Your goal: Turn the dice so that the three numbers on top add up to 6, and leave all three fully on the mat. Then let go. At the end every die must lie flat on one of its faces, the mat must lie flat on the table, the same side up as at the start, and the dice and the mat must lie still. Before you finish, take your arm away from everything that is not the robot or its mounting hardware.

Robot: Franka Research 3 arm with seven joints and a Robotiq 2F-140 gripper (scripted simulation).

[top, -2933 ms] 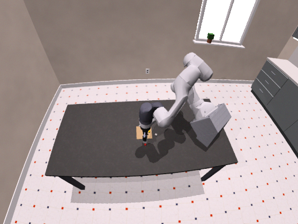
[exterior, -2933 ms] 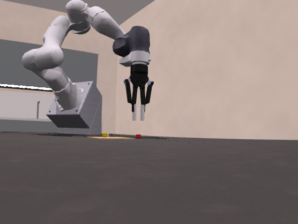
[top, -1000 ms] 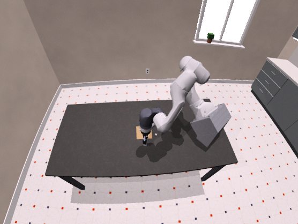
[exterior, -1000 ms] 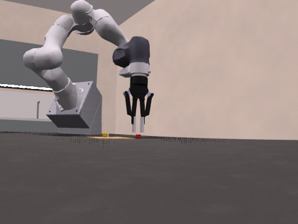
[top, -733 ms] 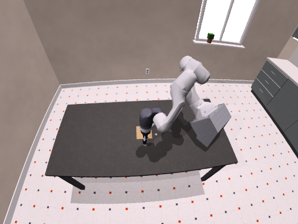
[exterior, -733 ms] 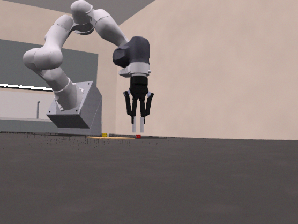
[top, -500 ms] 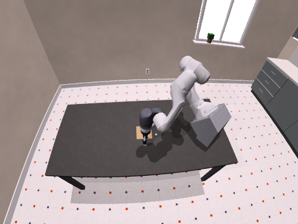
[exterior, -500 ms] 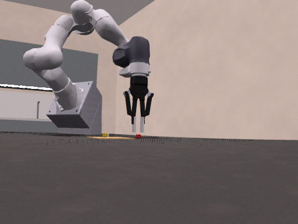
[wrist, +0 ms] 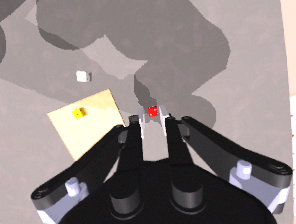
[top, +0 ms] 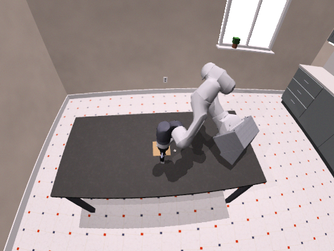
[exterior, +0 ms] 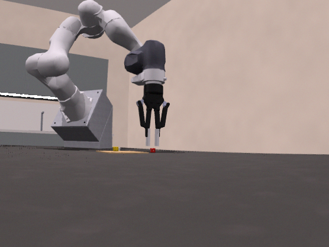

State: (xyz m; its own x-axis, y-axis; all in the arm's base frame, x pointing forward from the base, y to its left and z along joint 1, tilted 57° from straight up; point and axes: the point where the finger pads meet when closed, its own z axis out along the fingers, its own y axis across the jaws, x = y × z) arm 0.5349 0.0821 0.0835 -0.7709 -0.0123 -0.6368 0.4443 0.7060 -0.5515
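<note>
Right now the red die is 5 cm below my hand. Also, from my hand: tan mat: 13 cm to the right, 5 cm below, 3 cm behind; yellow die: 11 cm to the right, 8 cm behind, 4 cm below; white die: 13 cm behind, 6 cm to the right, 5 cm below.
</note>
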